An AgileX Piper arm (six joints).
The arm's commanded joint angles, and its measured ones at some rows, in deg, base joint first. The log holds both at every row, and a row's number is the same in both.
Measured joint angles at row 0:
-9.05 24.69 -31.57 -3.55 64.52 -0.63
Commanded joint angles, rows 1 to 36:
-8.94 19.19 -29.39 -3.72 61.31 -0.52
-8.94 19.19 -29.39 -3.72 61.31 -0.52
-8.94 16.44 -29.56 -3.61 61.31 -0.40
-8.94 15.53 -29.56 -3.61 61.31 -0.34
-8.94 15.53 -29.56 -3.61 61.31 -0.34
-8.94 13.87 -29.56 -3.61 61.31 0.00
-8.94 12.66 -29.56 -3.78 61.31 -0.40
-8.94 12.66 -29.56 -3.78 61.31 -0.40
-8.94 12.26 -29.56 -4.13 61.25 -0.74
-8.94 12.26 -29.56 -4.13 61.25 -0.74
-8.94 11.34 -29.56 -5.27 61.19 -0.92
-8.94 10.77 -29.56 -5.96 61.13 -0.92
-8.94 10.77 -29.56 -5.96 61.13 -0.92
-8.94 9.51 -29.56 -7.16 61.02 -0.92
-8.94 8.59 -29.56 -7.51 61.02 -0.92
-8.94 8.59 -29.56 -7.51 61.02 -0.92
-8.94 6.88 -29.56 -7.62 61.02 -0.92
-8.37 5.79 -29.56 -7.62 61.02 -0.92
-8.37 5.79 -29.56 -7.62 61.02 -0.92
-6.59 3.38 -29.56 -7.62 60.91 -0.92
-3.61 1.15 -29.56 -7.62 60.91 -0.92
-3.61 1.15 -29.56 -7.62 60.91 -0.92
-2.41 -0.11 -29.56 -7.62 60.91 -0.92
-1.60 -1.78 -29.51 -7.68 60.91 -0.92
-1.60 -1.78 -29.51 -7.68 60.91 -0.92
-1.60 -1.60 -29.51 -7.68 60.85 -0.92
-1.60 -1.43 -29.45 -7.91 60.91 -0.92
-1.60 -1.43 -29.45 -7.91 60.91 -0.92
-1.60 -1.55 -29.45 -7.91 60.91 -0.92
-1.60 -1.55 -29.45 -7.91 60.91 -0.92
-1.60 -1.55 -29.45 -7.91 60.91 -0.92
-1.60 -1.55 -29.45 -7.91 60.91 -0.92
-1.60 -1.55 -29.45 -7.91 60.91 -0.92
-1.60 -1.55 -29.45 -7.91 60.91 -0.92
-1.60 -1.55 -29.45 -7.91 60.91 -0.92
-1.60 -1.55 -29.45 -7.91 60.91 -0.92
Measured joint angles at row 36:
-1.83 -0.29 -29.51 -7.33 61.54 -0.46
